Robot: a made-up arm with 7 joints. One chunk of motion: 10 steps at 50 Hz.
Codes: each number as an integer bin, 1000 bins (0 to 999) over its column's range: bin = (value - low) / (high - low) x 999, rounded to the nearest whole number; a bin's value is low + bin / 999 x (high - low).
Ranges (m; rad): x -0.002..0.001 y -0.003..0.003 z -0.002..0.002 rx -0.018..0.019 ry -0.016..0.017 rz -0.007..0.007
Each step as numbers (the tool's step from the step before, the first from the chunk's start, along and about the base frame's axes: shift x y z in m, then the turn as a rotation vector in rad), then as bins.
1 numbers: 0.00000 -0.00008 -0.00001 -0.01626 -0.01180 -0.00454
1 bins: 666 486 497 47 127 176
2 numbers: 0.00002 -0.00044 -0.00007 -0.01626 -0.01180 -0.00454
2 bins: 673 426 482 47 127 176
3 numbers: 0.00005 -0.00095 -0.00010 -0.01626 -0.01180 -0.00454
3 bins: 683 341 475 47 127 176
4 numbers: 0.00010 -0.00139 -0.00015 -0.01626 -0.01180 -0.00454
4 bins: 699 268 462 47 127 176
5 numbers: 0.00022 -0.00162 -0.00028 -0.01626 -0.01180 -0.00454
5 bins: 739 230 430 47 127 176
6 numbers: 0.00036 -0.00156 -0.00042 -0.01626 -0.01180 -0.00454
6 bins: 786 240 395 47 127 176
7 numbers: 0.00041 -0.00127 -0.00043 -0.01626 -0.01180 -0.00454
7 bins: 803 288 392 47 127 176
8 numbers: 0.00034 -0.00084 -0.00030 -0.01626 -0.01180 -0.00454
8 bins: 779 360 425 47 127 176
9 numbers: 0.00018 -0.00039 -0.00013 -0.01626 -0.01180 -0.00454
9 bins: 726 435 467 47 127 176
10 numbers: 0.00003 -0.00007 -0.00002 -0.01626 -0.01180 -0.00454
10 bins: 676 488 495 47 127 176
